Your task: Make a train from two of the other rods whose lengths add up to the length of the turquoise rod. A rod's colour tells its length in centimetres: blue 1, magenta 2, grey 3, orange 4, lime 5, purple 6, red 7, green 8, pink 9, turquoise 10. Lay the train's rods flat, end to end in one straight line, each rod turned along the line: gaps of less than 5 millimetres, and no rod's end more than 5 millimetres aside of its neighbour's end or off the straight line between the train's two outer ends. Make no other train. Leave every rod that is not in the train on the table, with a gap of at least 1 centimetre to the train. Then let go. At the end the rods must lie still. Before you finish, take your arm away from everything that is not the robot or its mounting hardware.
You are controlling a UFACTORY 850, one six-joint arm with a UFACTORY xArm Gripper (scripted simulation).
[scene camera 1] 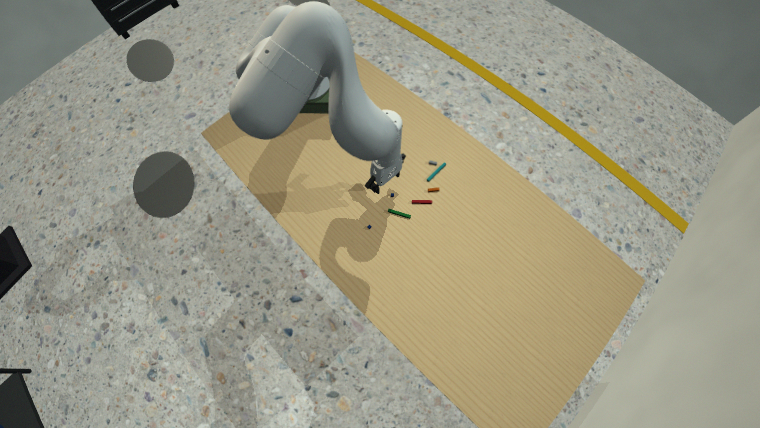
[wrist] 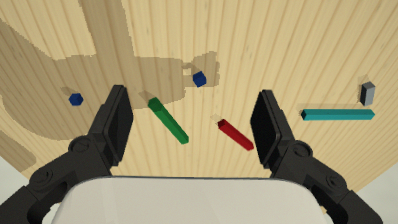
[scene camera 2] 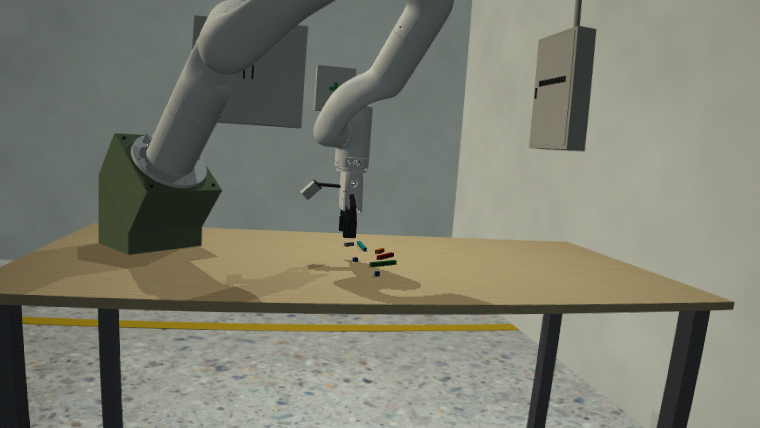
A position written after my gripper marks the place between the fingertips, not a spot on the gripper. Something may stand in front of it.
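Note:
You'd find my gripper point(scene camera 2: 346, 234) in that scene view. The wrist view has my gripper point(wrist: 193, 103) too, and there's a turquoise rod point(wrist: 307, 114) in it as well.

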